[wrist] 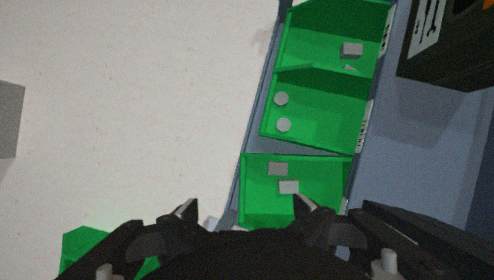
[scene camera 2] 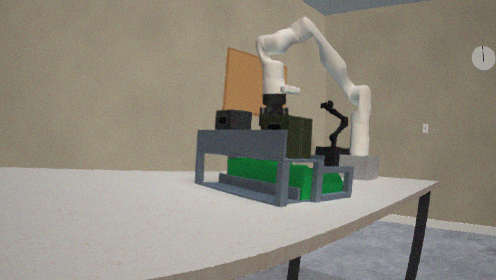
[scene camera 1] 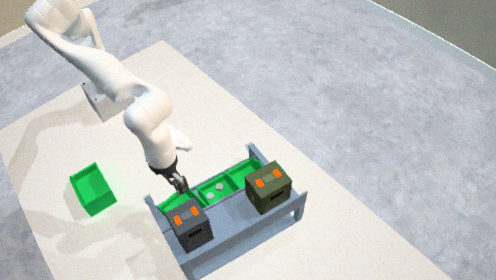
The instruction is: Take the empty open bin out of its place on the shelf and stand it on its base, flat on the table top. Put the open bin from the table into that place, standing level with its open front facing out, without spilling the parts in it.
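Places are measured from the arm's base along level axes (x up, y ahead, z left), in metres.
Pixels of known places: gripper, fingertip midpoint: (wrist: 246, 206) (scene camera 1: 169, 182); arm's base, link origin: (scene camera 2: 358, 155).
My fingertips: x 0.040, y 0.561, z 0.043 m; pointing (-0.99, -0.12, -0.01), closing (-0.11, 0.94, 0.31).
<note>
Ahead of a thing's pixels: the offset from my fingertips to its middle. "spot": to the spot under its first point.
An empty green open bin @(dx -0.110, dy -0.202, dz -0.229 m) (scene camera 1: 92, 190) (wrist: 82, 240) stands upright on the table, apart from the grey-blue shelf @(spot: dx -0.045, dy +0.176, dz +0.108 m) (scene camera 1: 235, 220) (scene camera 2: 240, 142) (wrist: 425, 165). Three green bins sit side by side in the shelf. The end bin @(dx -0.095, dy +0.067, dz +0.009 m) (wrist: 320, 175), nearest the empty one, holds two grey blocks and is turned slightly against the shelf's rail, with a wedge-shaped gap beside it. The middle bin @(dx -0.104, dy +0.071, dz +0.126 m) (scene camera 1: 229, 192) (wrist: 320, 120) holds two grey discs. The far bin @(dx -0.104, dy +0.067, dz +0.226 m) (scene camera 1: 245, 172) (wrist: 310, 47) holds grey parts. My gripper (scene camera 1: 183, 190) (wrist: 246, 206) is open and empty, above the end bin's rear edge; its fingertips are hidden in scene camera 2's view.
A dark grey case @(dx +0.016, dy +0.159, dz -0.010 m) (scene camera 1: 192, 235) (scene camera 2: 237, 120) stands on the shelf top near the gripper. An olive case @(dx +0.003, dy +0.160, dz +0.221 m) (scene camera 1: 267, 190) (scene camera 2: 300, 137) (wrist: 450, 75) stands at the top's other end. Shelf end posts rise beside the bins. A small black arm (scene camera 2: 344, 122) stands near the robot's base.
</note>
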